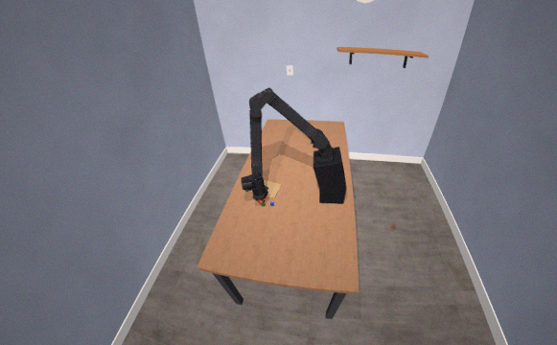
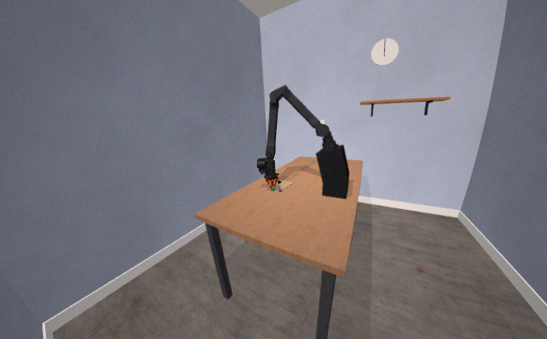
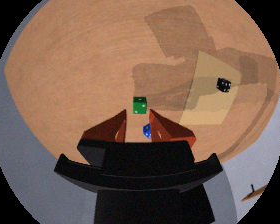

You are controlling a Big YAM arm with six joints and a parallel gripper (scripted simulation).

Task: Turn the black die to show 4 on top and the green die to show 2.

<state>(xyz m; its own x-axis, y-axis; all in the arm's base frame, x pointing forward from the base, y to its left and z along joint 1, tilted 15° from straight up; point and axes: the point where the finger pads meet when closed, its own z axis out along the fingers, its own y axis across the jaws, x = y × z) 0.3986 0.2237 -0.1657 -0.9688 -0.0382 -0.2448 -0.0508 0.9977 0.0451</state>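
The green die is 3 cm below my hand. The rest, counted from my hand: black die (6 cm ahead, 15 cm to the right, 2 cm below); then blue die (5 cm behind, 3 cm to the right, 3 cm below); then tan mat (3 cm ahead, 15 cm to the right, 3 cm below).
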